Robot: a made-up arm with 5 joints. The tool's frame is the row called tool.
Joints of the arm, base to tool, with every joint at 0 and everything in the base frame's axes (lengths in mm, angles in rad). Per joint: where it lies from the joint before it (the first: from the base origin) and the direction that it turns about. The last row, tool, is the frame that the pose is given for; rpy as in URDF.
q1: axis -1 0 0 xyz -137.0 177.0 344.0
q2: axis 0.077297 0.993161 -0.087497 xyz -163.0 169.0 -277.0
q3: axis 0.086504 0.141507 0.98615 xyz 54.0 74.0 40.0
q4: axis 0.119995 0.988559 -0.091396 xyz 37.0 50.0 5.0
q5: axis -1 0 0 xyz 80.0 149.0 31.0
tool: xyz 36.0 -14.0 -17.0 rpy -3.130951 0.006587 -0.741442
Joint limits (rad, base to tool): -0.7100..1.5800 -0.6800..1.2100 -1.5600..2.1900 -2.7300..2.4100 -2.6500..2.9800
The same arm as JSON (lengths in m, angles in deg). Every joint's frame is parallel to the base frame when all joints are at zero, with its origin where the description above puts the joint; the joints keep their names.
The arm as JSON. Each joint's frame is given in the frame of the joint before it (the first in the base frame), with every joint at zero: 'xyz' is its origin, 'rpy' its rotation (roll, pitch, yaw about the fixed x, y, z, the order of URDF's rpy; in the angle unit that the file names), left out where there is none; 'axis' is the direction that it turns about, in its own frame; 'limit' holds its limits. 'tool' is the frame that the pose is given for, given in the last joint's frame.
{"units": {"length": "m", "angle": "deg"}, "joints": [{"name": "q1", "type": "revolute", "origin": {"xyz": [-0.137, 0.177, 0.344]}, "axis": "-x", "limit": {"lower": -40.68, "upper": 90.53}}, {"name": "q2", "type": "revolute", "origin": {"xyz": [-0.163, 0.169, -0.277]}, "axis": [0.077297, 0.993161, -0.087497], "limit": {"lower": -38.96, "upper": 69.33}}, {"name": "q3", "type": "revolute", "origin": {"xyz": [0.054, 0.074, 0.04]}, "axis": [0.086496, 0.141493, 0.986153], "limit": {"lower": -89.38, "upper": 125.48}}, {"name": "q4", "type": "revolute", "origin": {"xyz": [0.037, 0.05, 0.005]}, "axis": [0.119995, 0.988559, -0.091396], "limit": {"lower": -156.42, "upper": 138.08}}, {"name": "q5", "type": "revolute", "origin": {"xyz": [0.08, 0.149, 0.031]}, "axis": "-x", "limit": {"lower": -151.83, "upper": 170.74}}], "tool": {"origin": {"xyz": [0.036, -0.014, -0.017], "rpy": [-179.39, 0.38, -42.48]}}}
